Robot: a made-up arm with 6 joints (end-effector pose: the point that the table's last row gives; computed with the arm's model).
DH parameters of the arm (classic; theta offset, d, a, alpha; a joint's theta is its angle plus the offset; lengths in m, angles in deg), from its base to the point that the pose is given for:
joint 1: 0 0.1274 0 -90
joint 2: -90 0 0.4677 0
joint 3: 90 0.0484 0 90
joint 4: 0 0.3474 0 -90
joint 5: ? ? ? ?
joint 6: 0 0.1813 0 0
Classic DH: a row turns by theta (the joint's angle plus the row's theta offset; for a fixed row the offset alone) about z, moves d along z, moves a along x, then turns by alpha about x.
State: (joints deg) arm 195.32 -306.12 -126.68 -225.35 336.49 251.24
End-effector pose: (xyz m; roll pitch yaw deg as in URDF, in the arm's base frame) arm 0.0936 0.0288 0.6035 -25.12 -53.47 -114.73
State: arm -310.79 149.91 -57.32 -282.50 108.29 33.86
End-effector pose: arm 0.1778 0.5374 -0.3276 104.33 -39.45 -120.81
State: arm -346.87 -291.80 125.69 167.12 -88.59 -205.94
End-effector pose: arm 0.1718 0.0483 0.0019 66.15 -58.70 -43.00
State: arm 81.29 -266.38 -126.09 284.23 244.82 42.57
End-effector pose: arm -0.1615 0.3157 0.3042 -168.74 -60.81 155.78
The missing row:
joint 5: 0 0 0 90
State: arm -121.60 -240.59 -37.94 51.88 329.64 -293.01
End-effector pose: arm -0.4904 -0.7518 0.0284 58.77 -32.65 -39.72
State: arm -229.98 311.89 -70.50 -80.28 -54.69 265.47
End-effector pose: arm 0.3227 -0.6864 0.2012 -136.88 56.98 116.94
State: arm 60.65 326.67 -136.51 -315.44 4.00 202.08
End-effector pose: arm -0.2259 -0.2849 -0.0002 169.09 7.66 -6.97
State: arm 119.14 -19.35 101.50 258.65 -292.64 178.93
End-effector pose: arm -0.0226 0.2780 0.6583 76.55 -1.88 141.09
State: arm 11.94 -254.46 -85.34 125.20 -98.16 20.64
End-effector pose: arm 0.6648 0.0402 0.2683 -170.80 -70.46 -56.78
